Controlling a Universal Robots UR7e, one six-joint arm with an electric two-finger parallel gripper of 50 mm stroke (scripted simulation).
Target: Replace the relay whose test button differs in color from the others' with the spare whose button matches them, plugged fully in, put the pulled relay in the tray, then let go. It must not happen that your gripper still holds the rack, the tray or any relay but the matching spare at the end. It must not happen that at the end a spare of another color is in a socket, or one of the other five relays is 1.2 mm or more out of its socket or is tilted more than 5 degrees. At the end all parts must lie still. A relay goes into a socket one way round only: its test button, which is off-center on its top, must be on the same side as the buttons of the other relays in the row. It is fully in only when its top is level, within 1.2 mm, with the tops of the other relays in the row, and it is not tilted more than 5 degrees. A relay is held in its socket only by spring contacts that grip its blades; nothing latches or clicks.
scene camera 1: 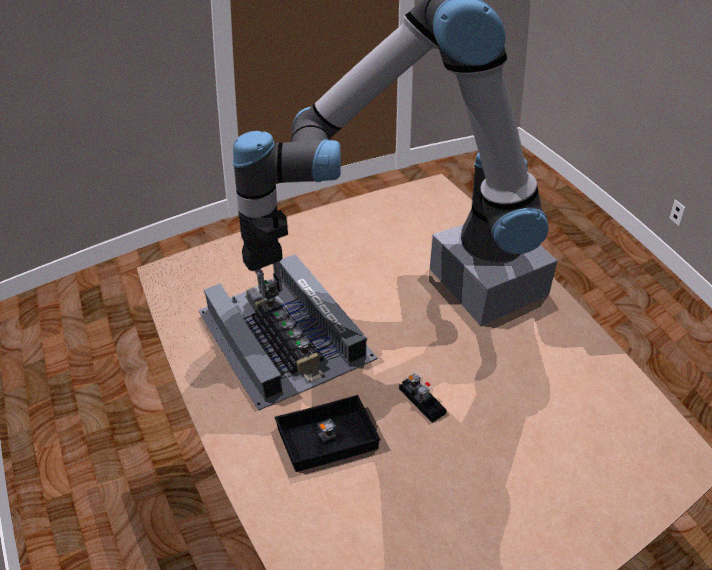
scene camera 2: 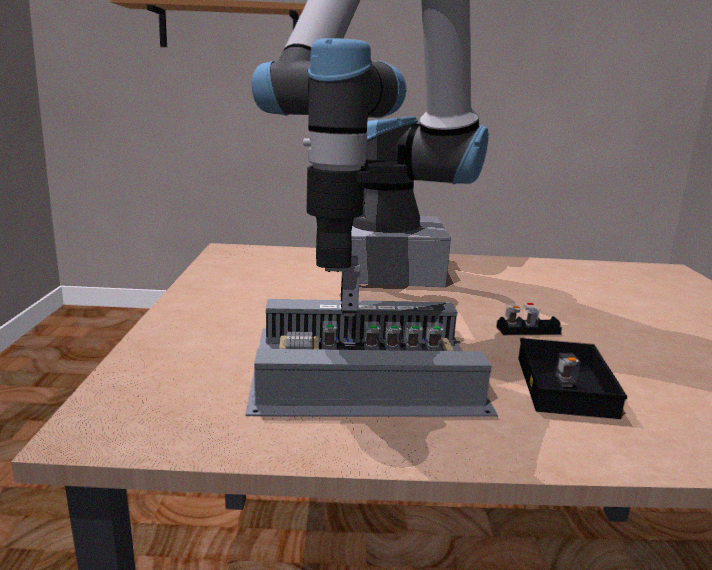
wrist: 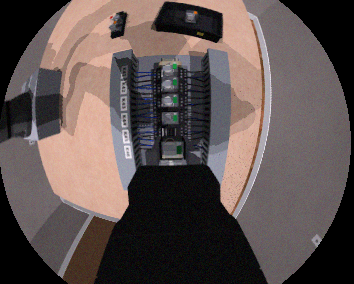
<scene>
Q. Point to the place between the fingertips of my gripper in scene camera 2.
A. At 349, 305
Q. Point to a black tray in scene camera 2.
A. At 597, 393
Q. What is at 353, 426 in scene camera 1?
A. A black tray.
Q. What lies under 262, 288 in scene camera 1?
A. My gripper.
</scene>
